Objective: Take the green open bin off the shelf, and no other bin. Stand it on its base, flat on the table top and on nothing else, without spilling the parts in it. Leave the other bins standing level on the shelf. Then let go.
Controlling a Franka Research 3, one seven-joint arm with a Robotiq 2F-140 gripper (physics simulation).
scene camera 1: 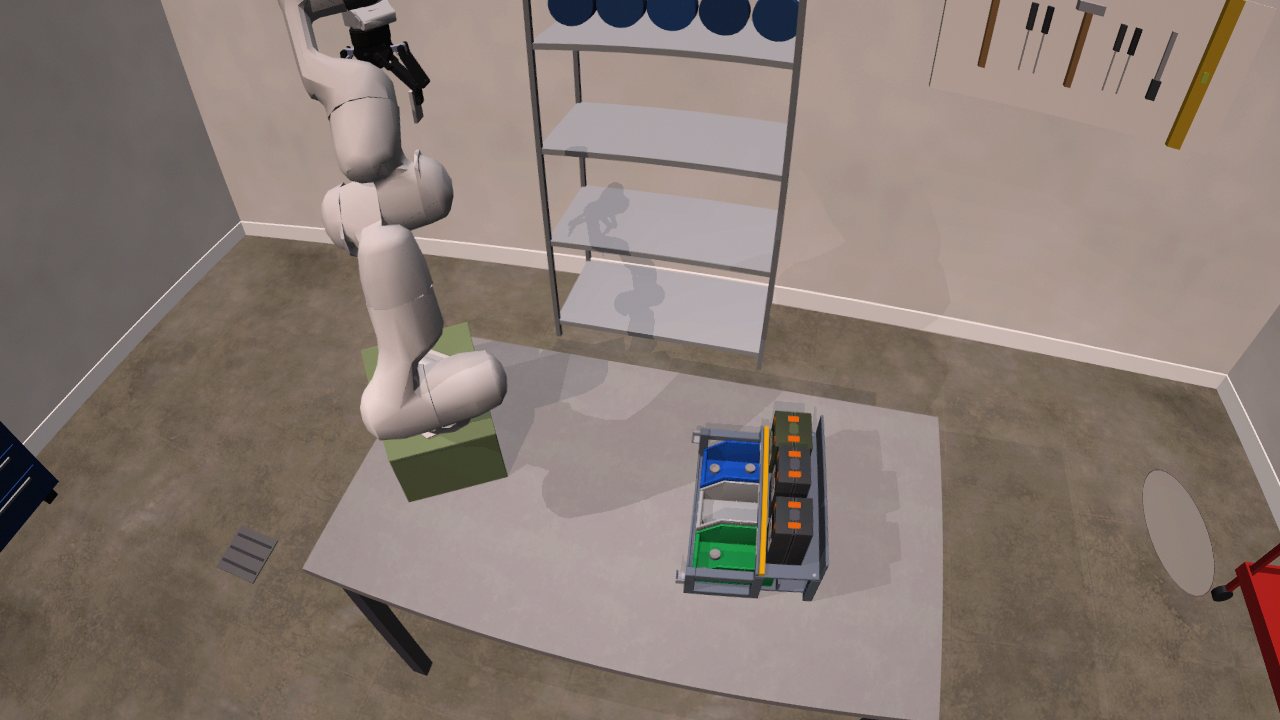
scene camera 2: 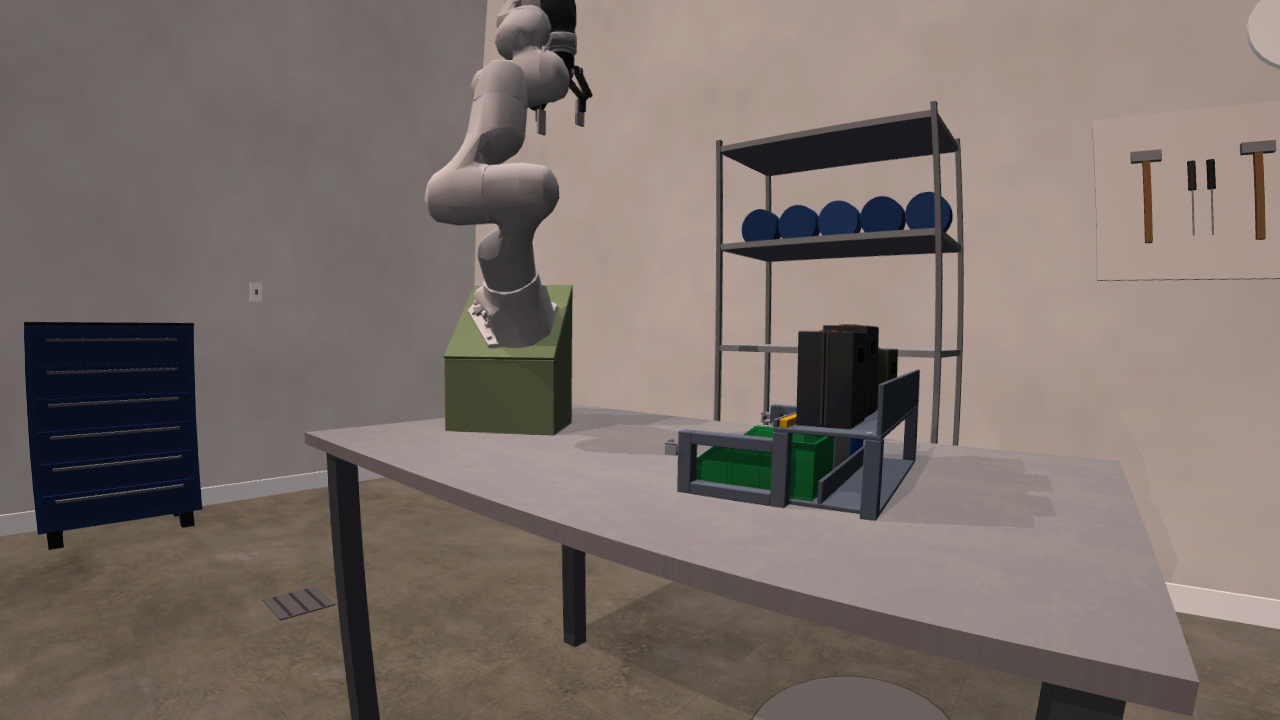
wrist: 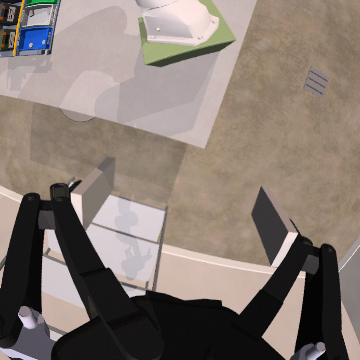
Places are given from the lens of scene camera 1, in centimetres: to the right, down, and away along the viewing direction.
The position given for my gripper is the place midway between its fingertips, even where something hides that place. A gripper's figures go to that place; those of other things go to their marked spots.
my gripper (scene camera 1: 388, 121): -50, -48, 120
green open bin (scene camera 1: 737, 544): 21, 39, 140
blue bin (scene camera 1: 732, 456): 21, 22, 154
white bin (scene camera 1: 727, 502): 19, 32, 148
